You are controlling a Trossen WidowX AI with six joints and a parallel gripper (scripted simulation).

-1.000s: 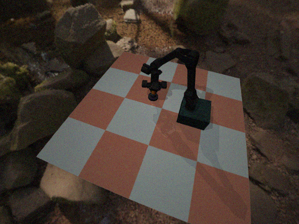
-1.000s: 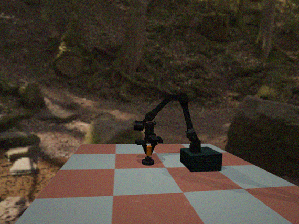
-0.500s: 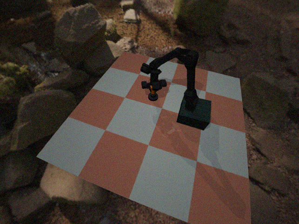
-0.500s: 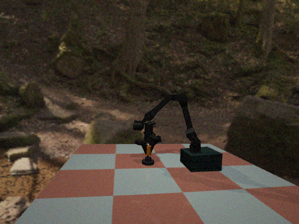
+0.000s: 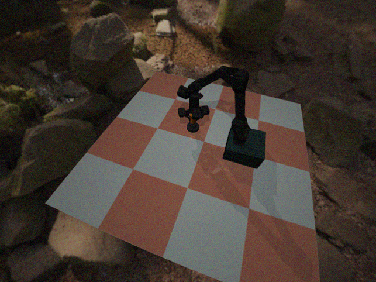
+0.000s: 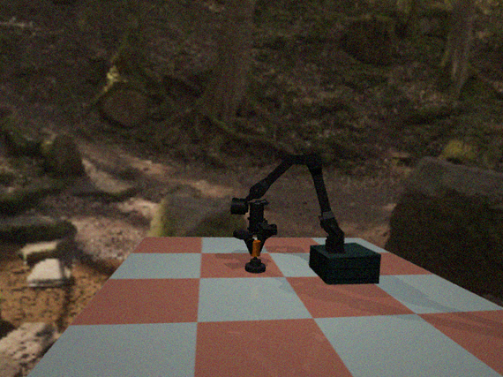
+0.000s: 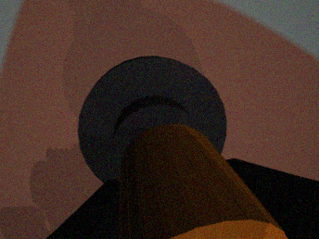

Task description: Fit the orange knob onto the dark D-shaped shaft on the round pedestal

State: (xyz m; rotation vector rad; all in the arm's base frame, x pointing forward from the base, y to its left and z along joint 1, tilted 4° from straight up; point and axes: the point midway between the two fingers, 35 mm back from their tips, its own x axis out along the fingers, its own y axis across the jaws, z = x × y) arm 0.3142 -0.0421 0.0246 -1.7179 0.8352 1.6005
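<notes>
Now: the round pedestal 40 mm below my gripper tip. Round my gripper tip: orange knob 20 mm above.
</notes>
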